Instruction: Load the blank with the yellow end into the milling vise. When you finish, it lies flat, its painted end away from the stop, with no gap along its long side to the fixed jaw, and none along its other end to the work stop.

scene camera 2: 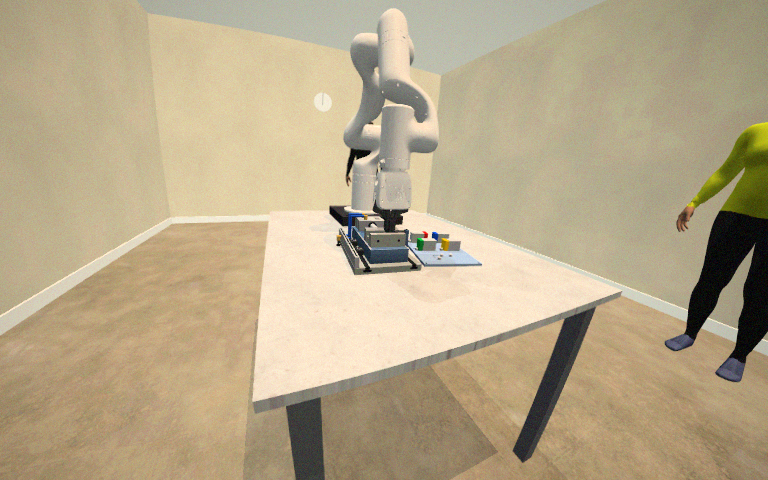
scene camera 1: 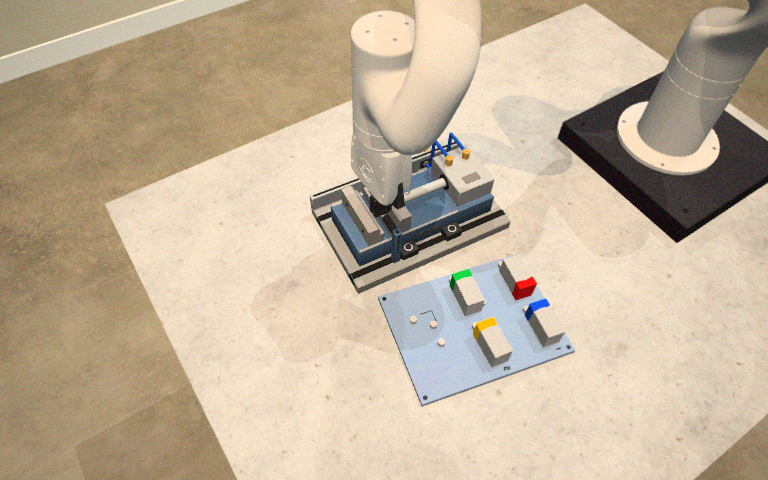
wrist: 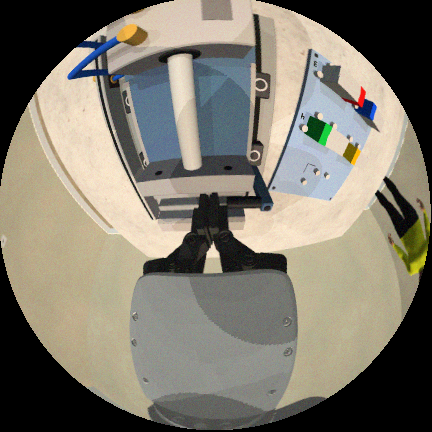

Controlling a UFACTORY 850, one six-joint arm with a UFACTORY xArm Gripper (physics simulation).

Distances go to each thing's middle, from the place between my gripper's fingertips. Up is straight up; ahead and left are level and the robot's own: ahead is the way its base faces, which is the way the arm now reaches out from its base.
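My gripper is 3 cm short of the fixed jaw (scene camera 1: 356, 209), 1 cm to the left of it and 1 cm above it. Counting from my hand, I find the white vise rod (wrist: 180, 69) 8 cm behind, 2 cm to the right and 1 cm below, while the vise cylinder block (scene camera 1: 460, 192) sits 16 cm behind, 3 cm to the right and 1 cm below. The green-ended blank (scene camera 1: 468, 295) is 16 cm to the left of my hand, 9 cm behind it and 6 cm below it.
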